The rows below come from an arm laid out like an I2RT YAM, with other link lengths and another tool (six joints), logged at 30 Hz.
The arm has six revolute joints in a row. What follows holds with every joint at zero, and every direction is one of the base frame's.
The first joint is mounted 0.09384 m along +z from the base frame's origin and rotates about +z.
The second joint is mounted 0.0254 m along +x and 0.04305 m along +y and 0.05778 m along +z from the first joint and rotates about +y.
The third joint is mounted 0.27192 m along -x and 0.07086 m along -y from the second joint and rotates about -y.
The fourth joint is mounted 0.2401 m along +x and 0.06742 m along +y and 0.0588 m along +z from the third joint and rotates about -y.
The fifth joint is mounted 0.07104 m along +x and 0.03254 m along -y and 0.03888 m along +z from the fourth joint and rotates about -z.
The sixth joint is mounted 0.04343 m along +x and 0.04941 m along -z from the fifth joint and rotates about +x.
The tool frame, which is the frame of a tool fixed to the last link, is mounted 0.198 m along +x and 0.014 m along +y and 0.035 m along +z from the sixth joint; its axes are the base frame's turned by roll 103.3, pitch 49.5 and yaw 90 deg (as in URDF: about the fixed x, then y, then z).
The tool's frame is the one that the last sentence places.
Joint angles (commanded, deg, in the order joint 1, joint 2, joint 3, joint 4, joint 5, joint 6), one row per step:
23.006, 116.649, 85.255, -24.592, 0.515, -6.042
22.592, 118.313, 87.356, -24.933, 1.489, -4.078
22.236, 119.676, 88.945, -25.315, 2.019, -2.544
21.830, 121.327, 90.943, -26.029, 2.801, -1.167
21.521, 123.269, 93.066, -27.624, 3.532, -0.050
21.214, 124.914, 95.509, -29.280, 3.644, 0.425
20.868, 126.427, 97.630, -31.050, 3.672, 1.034
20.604, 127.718, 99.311, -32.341, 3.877, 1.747
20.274, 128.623, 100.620, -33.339, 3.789, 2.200
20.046, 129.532, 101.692, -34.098, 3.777, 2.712
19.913, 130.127, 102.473, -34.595, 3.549, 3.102
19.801, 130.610, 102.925, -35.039, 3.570, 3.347
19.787, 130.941, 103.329, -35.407, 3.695, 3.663
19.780, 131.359, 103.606, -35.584, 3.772, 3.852
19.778, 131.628, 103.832, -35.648, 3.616, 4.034
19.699, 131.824, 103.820, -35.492, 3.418, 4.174
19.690, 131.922, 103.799, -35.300, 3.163, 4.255
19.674, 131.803, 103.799, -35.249, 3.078, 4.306
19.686, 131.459, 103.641, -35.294, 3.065, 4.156
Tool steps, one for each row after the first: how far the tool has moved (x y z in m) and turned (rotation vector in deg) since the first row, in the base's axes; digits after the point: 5 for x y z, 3 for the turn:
0.01170, -0.00534, -0.00136, 0.321, -0.007, -2.586
0.01962, -0.00944, -0.00389, 0.660, 0.256, -4.510
0.02832, -0.01491, -0.00750, 0.642, 0.574, -6.497
0.03287, -0.02062, -0.01620, 0.073, 1.789, -8.148
0.03781, -0.02297, -0.01997, -0.132, 2.603, -8.921
0.04066, -0.02630, -0.02520, -0.337, 3.743, -9.805
0.04340, -0.02964, -0.02993, -0.518, 4.594, -10.791
0.04572, -0.03240, -0.03263, -0.470, 5.235, -11.468
0.04747, -0.03461, -0.03637, -0.457, 5.856, -12.136
0.04866, -0.03492, -0.03828, -0.219, 6.285, -12.492
0.04873, -0.03641, -0.04124, -0.318, 6.741, -12.834
0.04897, -0.03726, -0.04276, -0.390, 7.005, -13.188
0.04904, -0.03778, -0.04554, -0.498, 7.288, -13.403
0.04928, -0.03714, -0.04686, -0.337, 7.472, -13.486
0.04956, -0.03713, -0.04849, -0.134, 7.619, -13.588
0.04979, -0.03606, -0.04909, 0.135, 7.667, -13.537
0.05022, -0.03574, -0.04773, 0.302, 7.557, -13.549
0.04976, -0.03561, -0.04548, 0.301, 7.412, -13.398

